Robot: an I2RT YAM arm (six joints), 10 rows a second.
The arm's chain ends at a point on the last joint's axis. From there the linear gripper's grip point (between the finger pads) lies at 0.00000 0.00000 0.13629 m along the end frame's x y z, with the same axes.
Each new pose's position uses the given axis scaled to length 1; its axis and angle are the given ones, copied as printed.
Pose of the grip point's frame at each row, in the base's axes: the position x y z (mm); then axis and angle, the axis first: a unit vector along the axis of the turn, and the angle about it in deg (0 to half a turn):
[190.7 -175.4 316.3 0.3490 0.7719 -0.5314 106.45]
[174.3 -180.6 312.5 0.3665 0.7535 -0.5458 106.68]
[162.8 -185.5 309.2 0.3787 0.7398 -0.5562 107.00]
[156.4 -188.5 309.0 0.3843 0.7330 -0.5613 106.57]
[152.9 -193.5 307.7 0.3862 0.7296 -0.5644 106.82]
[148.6 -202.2 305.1 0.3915 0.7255 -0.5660 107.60]
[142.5 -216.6 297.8 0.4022 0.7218 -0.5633 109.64]
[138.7 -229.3 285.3 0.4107 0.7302 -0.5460 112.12]
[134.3 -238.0 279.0 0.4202 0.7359 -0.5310 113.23]
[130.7 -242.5 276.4 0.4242 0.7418 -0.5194 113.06]
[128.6 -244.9 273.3 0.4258 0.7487 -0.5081 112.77]
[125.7 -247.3 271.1 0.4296 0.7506 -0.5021 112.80]
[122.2 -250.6 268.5 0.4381 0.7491 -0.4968 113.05]
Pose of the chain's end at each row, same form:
[122.2 -58.0 305.5 0.3490 0.7719 -0.5314 106.45]
[111.0 -60.6 299.4 0.3665 0.7535 -0.5458 106.68]
[103.5 -63.7 294.6 0.3787 0.7398 -0.5562 107.00]
[98.4 -66.2 292.7 0.3843 0.7330 -0.5613 106.57]
[96.0 -70.8 291.2 0.3862 0.7296 -0.5644 106.82]
[93.7 -78.5 289.4 0.3915 0.7255 -0.5660 107.60]
[91.1 -90.9 285.8 0.4022 0.7218 -0.5633 109.64]
[88.6 -102.6 280.7 0.4107 0.7302 -0.5460 112.12]
[84.5 -111.1 279.2 0.4202 0.7359 -0.5310 113.23]
[79.5 -116.2 278.6 0.4242 0.7418 -0.5194 113.06]
[75.4 -119.5 277.2 0.4258 0.7487 -0.5081 112.77]
[72.2 -122.1 276.2 0.4296 0.7506 -0.5021 112.80]
[69.5 -125.1 275.0 0.4381 0.7491 -0.4968 113.05]

